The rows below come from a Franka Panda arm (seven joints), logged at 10 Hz.
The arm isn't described. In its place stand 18 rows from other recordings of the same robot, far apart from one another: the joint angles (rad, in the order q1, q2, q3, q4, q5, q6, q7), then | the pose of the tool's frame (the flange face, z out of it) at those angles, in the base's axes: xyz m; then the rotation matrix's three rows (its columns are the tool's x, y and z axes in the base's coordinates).
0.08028, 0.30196, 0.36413, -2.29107, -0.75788, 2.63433, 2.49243 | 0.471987 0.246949 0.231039; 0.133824 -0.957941 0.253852; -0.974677 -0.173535 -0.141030; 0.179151 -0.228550 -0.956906
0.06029, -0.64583, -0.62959, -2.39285, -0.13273, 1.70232, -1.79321 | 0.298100 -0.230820 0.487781; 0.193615 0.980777 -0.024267; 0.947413 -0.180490 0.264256; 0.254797 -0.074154 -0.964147
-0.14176, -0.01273, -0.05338, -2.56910, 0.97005, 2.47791, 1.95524 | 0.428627 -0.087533 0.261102; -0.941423 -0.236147 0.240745; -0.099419 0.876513 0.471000; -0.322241 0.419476 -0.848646
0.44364, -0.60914, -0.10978, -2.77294, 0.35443, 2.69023, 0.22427 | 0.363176 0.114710 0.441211; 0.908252 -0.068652 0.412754; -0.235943 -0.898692 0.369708; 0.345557 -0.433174 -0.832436
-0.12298, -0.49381, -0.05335, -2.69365, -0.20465, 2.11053, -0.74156 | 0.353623 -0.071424 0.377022; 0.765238 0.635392 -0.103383; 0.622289 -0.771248 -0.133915; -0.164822 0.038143 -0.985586
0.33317, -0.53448, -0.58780, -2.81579, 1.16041, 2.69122, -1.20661 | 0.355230 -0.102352 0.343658; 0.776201 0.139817 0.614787; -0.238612 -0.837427 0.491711; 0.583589 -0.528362 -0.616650
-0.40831, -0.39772, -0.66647, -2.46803, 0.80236, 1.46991, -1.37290 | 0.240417 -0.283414 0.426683; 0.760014 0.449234 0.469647; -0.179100 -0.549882 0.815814; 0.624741 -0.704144 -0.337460
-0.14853, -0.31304, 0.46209, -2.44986, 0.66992, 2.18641, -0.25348 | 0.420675 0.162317 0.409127; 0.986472 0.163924 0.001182; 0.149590 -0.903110 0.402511; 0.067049 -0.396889 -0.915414
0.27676, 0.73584, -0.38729, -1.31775, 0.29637, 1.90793, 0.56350 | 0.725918 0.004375 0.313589; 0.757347 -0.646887 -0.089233; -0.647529 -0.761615 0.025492; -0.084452 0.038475 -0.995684
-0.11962, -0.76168, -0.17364, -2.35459, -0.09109, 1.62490, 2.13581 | 0.301418 -0.116311 0.583566; -0.722712 -0.690465 0.030750; -0.690147 0.723344 0.021690; -0.037219 -0.005547 -0.999292
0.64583, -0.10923, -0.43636, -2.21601, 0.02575, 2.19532, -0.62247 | 0.507095 0.105520 0.426830; 0.680334 0.730220 0.062646; 0.725697 -0.683136 0.081780; 0.102513 -0.010176 -0.994680
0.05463, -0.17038, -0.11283, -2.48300, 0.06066, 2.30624, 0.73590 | 0.453248 -0.024799 0.351798; 0.672373 -0.740207 -0.002890; -0.738554 -0.671123 0.064283; -0.049522 -0.041088 -0.997928
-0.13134, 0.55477, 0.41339, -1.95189, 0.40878, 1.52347, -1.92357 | 0.474575 0.184182 0.202698; -0.076809 0.538478 -0.839132; 0.728226 0.605154 0.321675; 0.681019 -0.586370 -0.438615
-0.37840, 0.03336, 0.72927, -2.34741, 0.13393, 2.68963, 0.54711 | 0.502706 0.178734 0.353875; 0.924405 -0.270951 0.268443; -0.325020 -0.927898 0.182667; 0.199594 -0.256107 -0.945818
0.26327, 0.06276, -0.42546, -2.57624, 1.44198, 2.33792, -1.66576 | 0.421100 -0.055335 0.226838; 0.844470 0.391413 0.365604; 0.072147 -0.759511 0.646481; 0.530721 -0.519557 -0.669623
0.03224, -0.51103, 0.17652, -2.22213, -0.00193, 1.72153, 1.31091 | 0.389206 0.093855 0.567381; 0.431335 -0.901970 0.019996; -0.898103 -0.431382 -0.085560; 0.085798 0.018947 -0.996132
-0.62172, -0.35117, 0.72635, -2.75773, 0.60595, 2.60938, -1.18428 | 0.391771 0.010698 0.309550; 0.699127 0.690616 0.185121; 0.689547 -0.719715 0.080841; 0.189065 0.071132 -0.979385
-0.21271, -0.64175, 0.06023, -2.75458, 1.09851, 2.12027, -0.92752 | 0.352460 -0.014355 0.421084; 0.884519 0.291671 0.364081; -0.043541 -0.725421 0.686927; 0.464468 -0.623452 -0.628949
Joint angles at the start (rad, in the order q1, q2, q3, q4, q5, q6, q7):
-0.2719 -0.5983 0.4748 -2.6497 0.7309 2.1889 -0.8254
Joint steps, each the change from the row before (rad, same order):
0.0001 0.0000 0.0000 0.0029 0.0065 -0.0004 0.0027
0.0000 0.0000 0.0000 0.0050 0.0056 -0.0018 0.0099
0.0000 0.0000 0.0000 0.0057 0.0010 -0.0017 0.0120
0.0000 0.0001 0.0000 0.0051 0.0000 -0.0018 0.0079
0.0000 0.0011 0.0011 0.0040 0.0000 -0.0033 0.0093
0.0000 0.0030 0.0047 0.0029 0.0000 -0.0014 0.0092
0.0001 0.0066 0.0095 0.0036 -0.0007 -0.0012 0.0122
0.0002 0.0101 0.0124 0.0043 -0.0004 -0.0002 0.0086
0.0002 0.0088 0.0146 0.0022 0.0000 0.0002 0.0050
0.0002 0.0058 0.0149 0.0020 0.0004 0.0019 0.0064
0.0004 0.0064 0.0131 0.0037 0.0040 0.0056 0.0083
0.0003 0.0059 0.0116 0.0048 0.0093 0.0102 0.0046
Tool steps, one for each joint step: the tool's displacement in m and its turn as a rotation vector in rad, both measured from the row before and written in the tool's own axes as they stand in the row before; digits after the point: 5 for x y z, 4 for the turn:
0.00124 -0.00053 -0.00096 0.0031 0.0059 0.0048
0.00189 -0.00082 -0.00157 0.0031 0.0060 0.0104
0.00203 -0.00081 -0.00181 0.0003 0.0039 0.0094
0.00176 -0.00073 -0.00156 0.0001 0.0027 0.0051
0.00127 -0.00092 -0.00050 0.0019 -0.0005 0.0066
0.00117 -0.00149 0.00110 0.0017 -0.0034 0.0050
0.00160 -0.00258 0.00305 0.0027 -0.0083 0.0047
0.00198 -0.00309 0.00447 0.0040 -0.0109 -0.0003
0.00140 -0.00371 0.00524 0.0033 -0.0125 -0.0048
0.00158 -0.00413 0.00429 0.0005 -0.0093 -0.0044
0.00246 -0.00366 0.00319 0.0006 -0.0026 0.0000
0.00323 -0.00325 0.00192 0.0005 0.0059 -0.0001

